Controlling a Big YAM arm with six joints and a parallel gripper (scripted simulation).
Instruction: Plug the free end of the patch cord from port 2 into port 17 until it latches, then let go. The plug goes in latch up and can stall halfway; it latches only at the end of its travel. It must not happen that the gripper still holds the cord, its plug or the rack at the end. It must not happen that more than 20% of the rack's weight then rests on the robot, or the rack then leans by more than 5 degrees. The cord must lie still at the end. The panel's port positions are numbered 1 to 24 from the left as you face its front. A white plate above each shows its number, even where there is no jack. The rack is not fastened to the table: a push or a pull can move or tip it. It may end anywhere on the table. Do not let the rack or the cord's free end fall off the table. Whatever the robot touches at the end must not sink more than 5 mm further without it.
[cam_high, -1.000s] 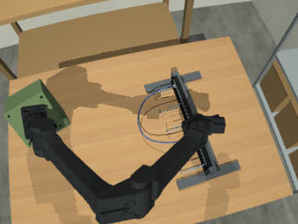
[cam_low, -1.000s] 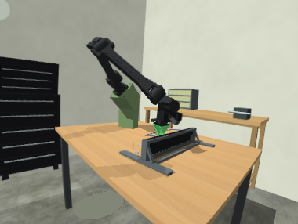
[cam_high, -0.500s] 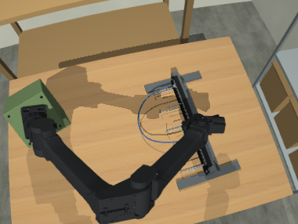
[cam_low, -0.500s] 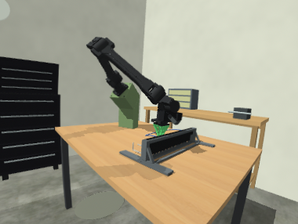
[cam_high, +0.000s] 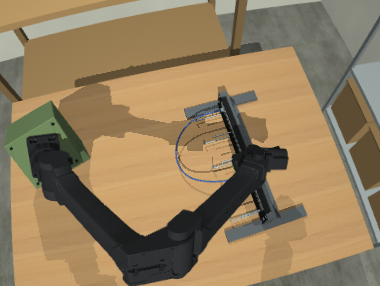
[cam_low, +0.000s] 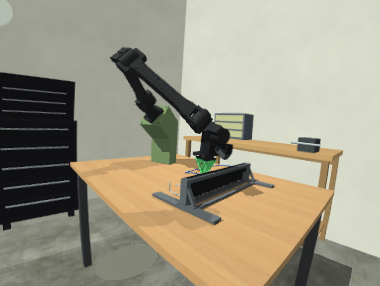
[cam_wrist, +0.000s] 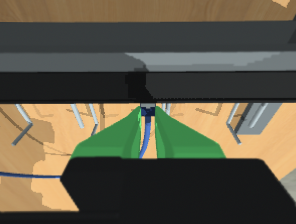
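My hand is 2 cm short of the plug.
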